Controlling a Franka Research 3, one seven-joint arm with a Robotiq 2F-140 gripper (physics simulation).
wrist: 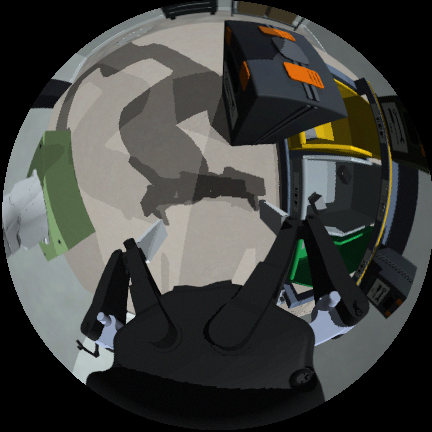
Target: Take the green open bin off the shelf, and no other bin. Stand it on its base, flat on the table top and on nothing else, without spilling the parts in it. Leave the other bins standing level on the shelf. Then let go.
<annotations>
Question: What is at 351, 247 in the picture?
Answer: A green open bin.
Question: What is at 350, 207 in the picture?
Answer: A grey open bin.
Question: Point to a yellow open bin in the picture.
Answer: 356, 135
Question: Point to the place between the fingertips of the gripper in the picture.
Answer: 210, 218
</annotations>
